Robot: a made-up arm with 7 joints. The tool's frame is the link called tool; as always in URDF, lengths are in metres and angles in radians. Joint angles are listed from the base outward. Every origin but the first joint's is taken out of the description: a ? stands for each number. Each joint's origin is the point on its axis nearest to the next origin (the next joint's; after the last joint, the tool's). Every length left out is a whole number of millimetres.
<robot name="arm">
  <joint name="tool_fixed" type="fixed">
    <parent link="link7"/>
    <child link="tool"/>
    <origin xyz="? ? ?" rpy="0 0 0"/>
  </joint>
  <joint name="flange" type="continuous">
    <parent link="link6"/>
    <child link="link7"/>
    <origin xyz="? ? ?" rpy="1.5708 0 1.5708"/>
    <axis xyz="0 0 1"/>
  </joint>
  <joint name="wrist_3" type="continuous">
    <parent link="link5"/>
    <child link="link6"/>
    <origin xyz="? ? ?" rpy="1.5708 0 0"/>
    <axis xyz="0 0 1"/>
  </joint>
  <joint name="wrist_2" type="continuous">
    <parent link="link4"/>
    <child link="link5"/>
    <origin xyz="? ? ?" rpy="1.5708 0 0"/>
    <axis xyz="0 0 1"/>
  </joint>
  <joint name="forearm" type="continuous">
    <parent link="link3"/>
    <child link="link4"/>
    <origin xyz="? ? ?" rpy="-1.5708 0 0"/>
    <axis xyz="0 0 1"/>
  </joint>
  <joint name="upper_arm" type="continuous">
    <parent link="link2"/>
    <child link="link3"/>
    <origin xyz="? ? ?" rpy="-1.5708 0 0"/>
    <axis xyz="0 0 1"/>
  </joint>
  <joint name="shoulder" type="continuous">
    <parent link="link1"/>
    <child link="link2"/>
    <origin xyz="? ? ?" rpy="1.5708 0 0"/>
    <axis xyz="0 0 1"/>
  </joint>
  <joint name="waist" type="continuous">
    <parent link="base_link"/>
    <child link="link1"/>
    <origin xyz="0 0 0.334" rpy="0 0 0"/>
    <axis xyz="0 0 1"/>
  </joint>
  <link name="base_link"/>
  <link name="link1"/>
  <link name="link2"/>
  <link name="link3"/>
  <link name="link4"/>
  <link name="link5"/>
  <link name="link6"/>
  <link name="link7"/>
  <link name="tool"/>
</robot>
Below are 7 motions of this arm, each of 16 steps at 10 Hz.
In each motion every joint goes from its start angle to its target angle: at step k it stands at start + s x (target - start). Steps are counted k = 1, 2, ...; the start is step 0. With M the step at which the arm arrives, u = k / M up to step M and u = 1 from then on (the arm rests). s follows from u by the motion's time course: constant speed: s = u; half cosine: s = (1 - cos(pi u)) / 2; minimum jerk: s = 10 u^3 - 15 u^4 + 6 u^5.
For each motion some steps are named. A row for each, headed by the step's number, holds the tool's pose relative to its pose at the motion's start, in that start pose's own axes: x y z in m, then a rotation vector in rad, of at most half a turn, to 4 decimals.
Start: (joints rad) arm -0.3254 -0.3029 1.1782 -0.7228 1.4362 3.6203 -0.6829
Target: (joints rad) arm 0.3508 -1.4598 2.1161 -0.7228 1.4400 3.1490 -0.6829
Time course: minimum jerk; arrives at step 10
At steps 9, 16:
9: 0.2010 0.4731 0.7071 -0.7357 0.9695 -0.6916
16: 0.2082 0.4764 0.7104 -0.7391 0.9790 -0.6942

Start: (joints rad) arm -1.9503 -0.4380 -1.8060 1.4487 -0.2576 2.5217 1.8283
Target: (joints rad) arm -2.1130 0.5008 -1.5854 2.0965 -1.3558 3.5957 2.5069
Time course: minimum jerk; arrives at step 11
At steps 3, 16:
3: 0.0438 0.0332 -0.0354 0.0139 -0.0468 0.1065
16: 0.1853 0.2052 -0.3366 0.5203 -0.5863 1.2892

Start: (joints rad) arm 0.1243 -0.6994 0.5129 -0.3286 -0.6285 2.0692 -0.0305
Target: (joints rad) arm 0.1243 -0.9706 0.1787 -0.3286 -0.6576 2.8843 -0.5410
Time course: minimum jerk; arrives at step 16
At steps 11, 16:
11: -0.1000 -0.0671 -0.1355 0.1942 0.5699 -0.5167
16: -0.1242 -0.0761 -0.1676 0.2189 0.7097 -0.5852

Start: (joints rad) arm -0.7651 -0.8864 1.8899 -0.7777 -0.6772 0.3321 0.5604
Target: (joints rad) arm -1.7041 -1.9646 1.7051 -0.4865 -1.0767 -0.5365 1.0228
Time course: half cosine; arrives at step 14
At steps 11, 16:
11: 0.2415 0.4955 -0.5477 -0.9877 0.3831 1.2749
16: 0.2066 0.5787 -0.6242 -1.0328 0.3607 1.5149

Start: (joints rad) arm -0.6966 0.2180 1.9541 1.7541 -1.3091 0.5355 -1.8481
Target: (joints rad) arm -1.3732 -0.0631 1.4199 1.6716 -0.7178 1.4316 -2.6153
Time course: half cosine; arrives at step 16
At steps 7, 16:
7: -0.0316 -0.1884 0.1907 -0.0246 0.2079 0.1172
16: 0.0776 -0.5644 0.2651 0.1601 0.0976 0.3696

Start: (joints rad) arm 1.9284 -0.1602 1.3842 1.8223 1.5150 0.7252 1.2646
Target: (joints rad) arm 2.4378 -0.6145 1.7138 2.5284 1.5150 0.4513 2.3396
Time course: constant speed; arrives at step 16
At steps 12, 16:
12: 0.1582 0.2832 0.0441 -0.9538 0.4913 1.2312
16: 0.1849 0.3672 -0.0126 -1.2086 0.8949 1.5237

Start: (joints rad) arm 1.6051 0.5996 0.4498 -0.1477 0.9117 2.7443 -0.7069
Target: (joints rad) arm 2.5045 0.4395 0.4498 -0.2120 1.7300 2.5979 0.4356
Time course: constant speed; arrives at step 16
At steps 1, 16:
1: -0.0048 0.0192 0.0097 -0.0887 -0.0351 0.0925
16: -0.0730 0.2566 0.0159 -1.5449 0.3987 1.5479

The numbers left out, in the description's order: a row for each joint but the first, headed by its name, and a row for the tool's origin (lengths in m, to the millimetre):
tool: 0 0 0
flange: 0.015 0.108 0
wrist_3: 0 -0.104 0
wrist_2: -0.017 -0.369 0
forearm: 0.013 0.041 0
upper_arm: 0 0.381 0
shoulder: 0 -0.068 0

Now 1 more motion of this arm.
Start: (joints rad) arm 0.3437 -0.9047 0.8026 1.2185 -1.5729 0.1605 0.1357
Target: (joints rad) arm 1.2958 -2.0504 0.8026 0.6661 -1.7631 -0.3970 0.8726
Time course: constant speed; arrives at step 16
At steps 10, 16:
10: 0.1748 -0.5118 0.0183 -0.0241 -0.1996 -0.0888
16: 0.0745 -0.8465 0.0404 -0.3398 -0.2517 -0.1556

